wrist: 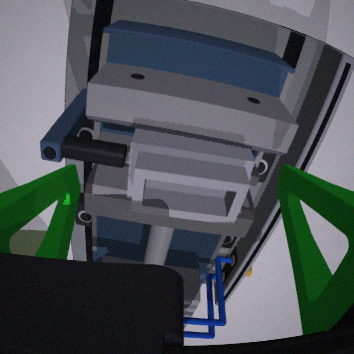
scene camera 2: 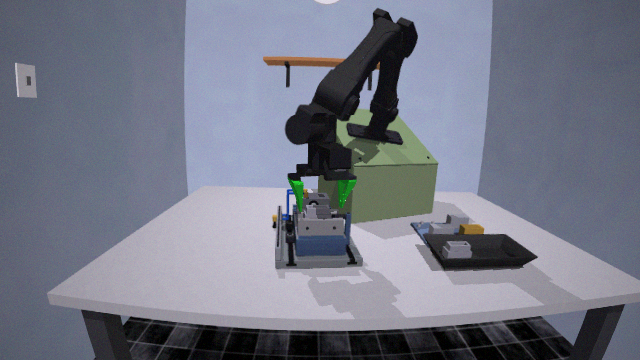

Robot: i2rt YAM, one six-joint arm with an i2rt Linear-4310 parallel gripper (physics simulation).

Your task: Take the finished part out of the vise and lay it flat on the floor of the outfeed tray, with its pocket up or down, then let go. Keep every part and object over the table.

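Where they show: gripper, fingertip midpoint: (wrist: 178,175) (scene camera 2: 320,209); arm's base, link origin: (scene camera 2: 374,134).
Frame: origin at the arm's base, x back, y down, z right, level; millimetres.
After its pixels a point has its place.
Observation:
The light grey part (scene camera 2: 311,212) {z 238, x -369, y 158 mm} (wrist: 192,167) {z 223, x -368, y 155 mm} sits between the jaws of the vise (scene camera 2: 321,245) {z 218, x -415, y 218 mm} (wrist: 190,105) {z 216, x -392, y 167 mm}. Its rectangular pocket opening shows in the wrist view. My gripper (scene camera 2: 321,208) {z 217, x -364, y 151 mm} (wrist: 178,175) {z 217, x -364, y 151 mm} is open, pointing down, with one green finger on each side of the part and a gap on both sides. In the scene view the fingertips are about level with the top of the vise jaws. The black tray (scene camera 2: 492,261) {z -151, x -505, y 232 mm} stands to the right of the vise, with a grey pocketed block (scene camera 2: 457,249) {z -93, x -447, y 225 mm} at its left end.
A blue plate (scene camera 2: 420,230) {z -89, x -252, y 255 mm} with grey blocks and a yellow block (scene camera 2: 471,229) {z -201, x -339, y 222 mm} lies behind the tray. A large green box (scene camera 2: 392,190) {z -37, x -124, y 167 mm} stands behind the vise. A blue lever (wrist: 62,130) {z 153, x -359, y 179 mm} with a black rod (wrist: 95,151) {z 175, x -357, y 168 mm} and blue pipes (wrist: 221,295) {z 293, x -212, y 184 mm} are close to the fingers.

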